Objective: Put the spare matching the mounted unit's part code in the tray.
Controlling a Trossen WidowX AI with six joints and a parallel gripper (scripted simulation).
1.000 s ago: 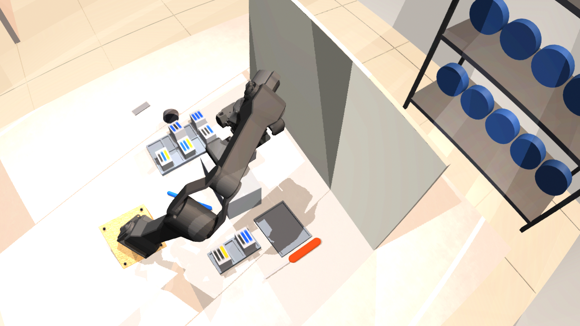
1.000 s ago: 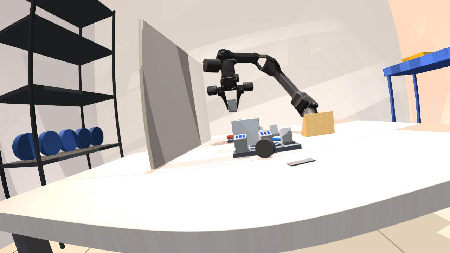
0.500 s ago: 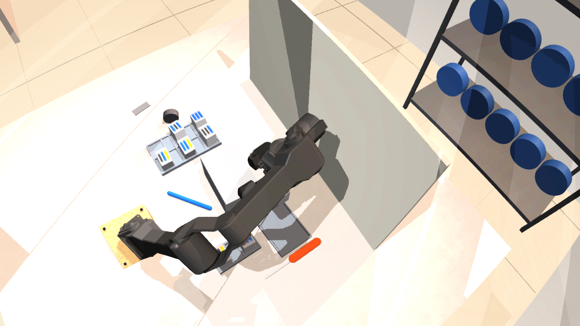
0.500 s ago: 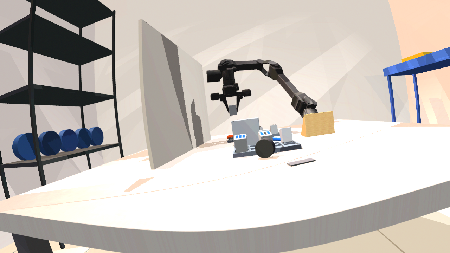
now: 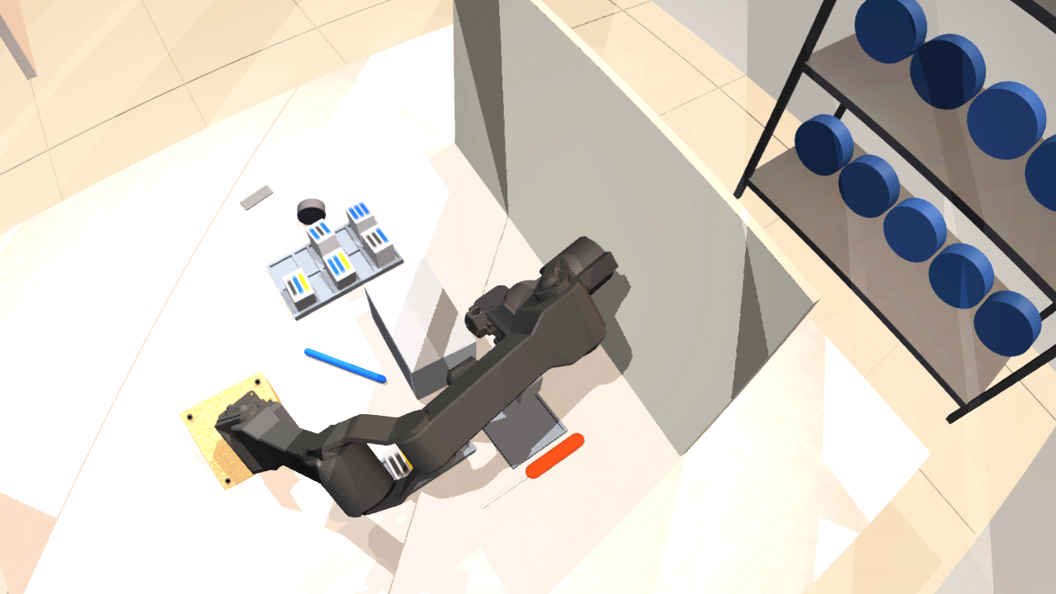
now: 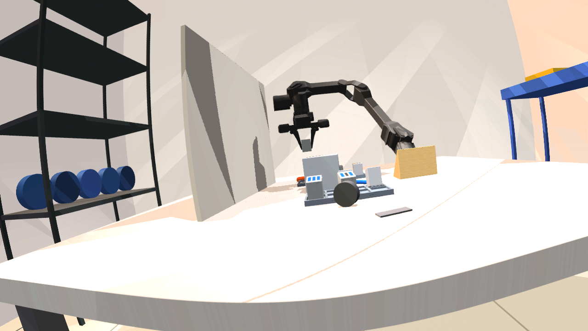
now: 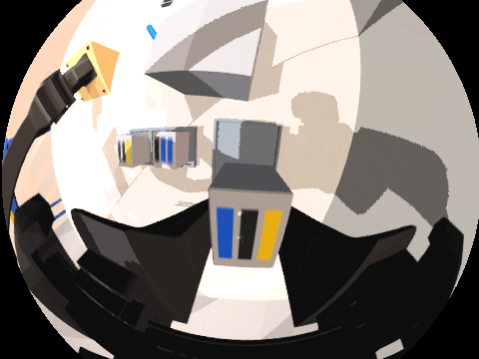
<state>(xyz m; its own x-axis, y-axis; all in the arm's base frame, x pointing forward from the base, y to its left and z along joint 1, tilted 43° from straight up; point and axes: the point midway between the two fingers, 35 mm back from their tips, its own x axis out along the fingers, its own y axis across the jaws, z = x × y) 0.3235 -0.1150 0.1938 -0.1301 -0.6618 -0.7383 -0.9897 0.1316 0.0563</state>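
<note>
The shallow tray is 12 cm below my gripper tip. Round my gripper tip: grey panel (21 cm ahead, 14 cm to the left, 10 cm above); then grey box (3 cm behind, 19 cm to the left, 8 cm below); then grey spare (2 cm above).
</note>
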